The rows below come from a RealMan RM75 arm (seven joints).
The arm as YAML. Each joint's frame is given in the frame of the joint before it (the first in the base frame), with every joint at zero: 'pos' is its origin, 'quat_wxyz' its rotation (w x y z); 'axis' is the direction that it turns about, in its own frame. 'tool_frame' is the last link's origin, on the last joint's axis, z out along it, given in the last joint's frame.
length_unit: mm
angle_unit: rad
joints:
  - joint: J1
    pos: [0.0, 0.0, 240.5]
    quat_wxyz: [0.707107, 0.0, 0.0, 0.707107]
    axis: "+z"
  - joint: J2
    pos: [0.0, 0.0, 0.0]
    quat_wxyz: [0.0, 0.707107, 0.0, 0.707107]
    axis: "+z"
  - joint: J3
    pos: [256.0, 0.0, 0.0]
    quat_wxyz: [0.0, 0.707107, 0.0, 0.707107]
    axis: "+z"
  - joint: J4
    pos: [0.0, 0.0, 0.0]
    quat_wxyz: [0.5, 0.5, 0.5, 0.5]
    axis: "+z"
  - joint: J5
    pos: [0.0, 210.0, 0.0]
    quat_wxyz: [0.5, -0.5, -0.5, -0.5]
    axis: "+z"
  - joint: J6
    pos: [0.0, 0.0, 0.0]
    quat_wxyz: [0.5, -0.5, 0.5, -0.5]
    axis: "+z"
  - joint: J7
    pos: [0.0, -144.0, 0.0]
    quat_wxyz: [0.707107, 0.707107, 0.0, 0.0]
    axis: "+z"
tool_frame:
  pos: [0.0, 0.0, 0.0]
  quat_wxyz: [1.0, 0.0, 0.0, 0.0]
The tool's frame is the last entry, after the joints.
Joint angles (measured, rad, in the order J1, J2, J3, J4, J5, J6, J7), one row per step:
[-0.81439, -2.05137, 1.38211, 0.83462, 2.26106, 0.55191, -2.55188]
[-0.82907, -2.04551, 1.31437, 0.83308, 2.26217, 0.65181, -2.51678]
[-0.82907, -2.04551, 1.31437, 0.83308, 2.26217, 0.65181, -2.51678]
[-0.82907, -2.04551, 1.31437, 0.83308, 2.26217, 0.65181, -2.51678]
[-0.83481, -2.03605, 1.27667, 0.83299, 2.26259, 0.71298, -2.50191]
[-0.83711, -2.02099, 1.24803, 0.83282, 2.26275, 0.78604, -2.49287]
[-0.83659, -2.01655, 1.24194, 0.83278, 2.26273, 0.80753, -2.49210]
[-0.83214, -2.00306, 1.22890, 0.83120, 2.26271, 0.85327, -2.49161]
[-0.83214, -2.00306, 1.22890, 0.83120, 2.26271, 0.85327, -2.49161]
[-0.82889, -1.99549, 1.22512, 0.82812, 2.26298, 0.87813, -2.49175]
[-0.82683, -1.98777, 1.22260, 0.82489, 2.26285, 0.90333, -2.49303]
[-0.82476, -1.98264, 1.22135, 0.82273, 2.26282, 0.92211, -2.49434]
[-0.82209, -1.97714, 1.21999, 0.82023, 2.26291, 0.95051, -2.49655]
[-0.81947, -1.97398, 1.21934, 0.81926, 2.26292, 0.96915, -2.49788]
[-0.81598, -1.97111, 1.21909, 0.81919, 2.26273, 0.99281, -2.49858]
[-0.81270, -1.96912, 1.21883, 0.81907, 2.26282, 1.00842, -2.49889]
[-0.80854, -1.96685, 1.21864, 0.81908, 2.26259, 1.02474, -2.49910]
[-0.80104, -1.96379, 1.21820, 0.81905, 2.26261, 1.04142, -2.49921]
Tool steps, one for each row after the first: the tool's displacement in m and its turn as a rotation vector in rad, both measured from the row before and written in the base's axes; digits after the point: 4 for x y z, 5 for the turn. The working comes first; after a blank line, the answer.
Tool pose at each row, in the base's axes (x y z in m, rotation vector in rad; the steps are taken from these numbers as rounded here):
[-0.1470, 0.4783, -0.0126, -2.14708, -0.87340, -0.32640]
[-0.1484, 0.4774, -0.0073, -2.19123, -0.90655, -0.30256]
[-0.1484, 0.4774, -0.0073, -2.19123, -0.90655, -0.30256]
[-0.1484, 0.4774, -0.0073, -2.19123, -0.90655, -0.30256]
[-0.1508, 0.4767, -0.0019, -2.21449, -0.93009, -0.28799]
[-0.1553, 0.4741, 0.0033, -2.24683, -0.96004, -0.26038]
[-0.1569, 0.4729, 0.0045, -2.25666, -0.97086, -0.25099]
[-0.1630, 0.4703, 0.0087, -2.27217, -0.99831, -0.22756]
[-0.1630, 0.4703, 0.0087, -2.27217, -0.99831, -0.22756]
[-0.1671, 0.4682, 0.0102, -2.28195, -1.01488, -0.21002]
[-0.1706, 0.4662, 0.0116, -2.29275, -1.03134, -0.19248]
[-0.1733, 0.4645, 0.0123, -2.30110, -1.04442, -0.17912]
[-0.1765, 0.4614, 0.0124, -2.31570, -1.06420, -0.15997]
[-0.1787, 0.4592, 0.0124, -2.32525, -1.07753, -0.14741]
[-0.1811, 0.4562, 0.0120, -2.33899, -1.09268, -0.13187]
[-0.1831, 0.4540, 0.0118, -2.34732, -1.10367, -0.12092]
[-0.1855, 0.4516, 0.0117, -2.35557, -1.11580, -0.10944]
[-0.1896, 0.4486, 0.0120, -2.36129, -1.13160, -0.09614]

[-0.0014, -0.0009, 0.0053, -0.05490, -0.00291, 0.01239]
[0.0000, 0.0000, 0.0000, 0.00000, 0.00000, 0.00000]
[0.0000, 0.0000, 0.0000, 0.00000, 0.00000, 0.00000]
[-0.0024, -0.0007, 0.0054, -0.03144, -0.00269, 0.01073]
[-0.0045, -0.0026, 0.0052, -0.04436, 0.00210, 0.01492]
[-0.0016, -0.0012, 0.0012, -0.01432, 0.00060, 0.00580]
[-0.0061, -0.0026, 0.0042, -0.02811, 0.00291, 0.01778]
[0.0000, 0.0000, 0.0000, 0.00000, 0.00000, 0.00000]
[-0.0041, -0.0021, 0.0015, -0.01821, 0.00386, 0.01131]
[-0.0035, -0.0020, 0.0014, -0.01915, 0.00355, 0.01079]
[-0.0027, -0.0017, 0.0007, -0.01494, 0.00239, 0.00845]
[-0.0032, -0.0031, 0.0001, -0.02414, 0.00229, 0.01174]
[-0.0022, -0.0022, 0.0000, -0.01598, 0.00129, 0.00786]
[-0.0024, -0.0030, -0.0004, -0.02102, 0.00146, 0.00814]
[-0.0020, -0.0022, -0.0002, -0.01380, 0.00121, 0.00634]
[-0.0024, -0.0024, -0.0001, -0.01429, 0.00113, 0.00715]
[-0.0041, -0.0030, 0.0003, -0.01394, 0.00171, 0.01061]

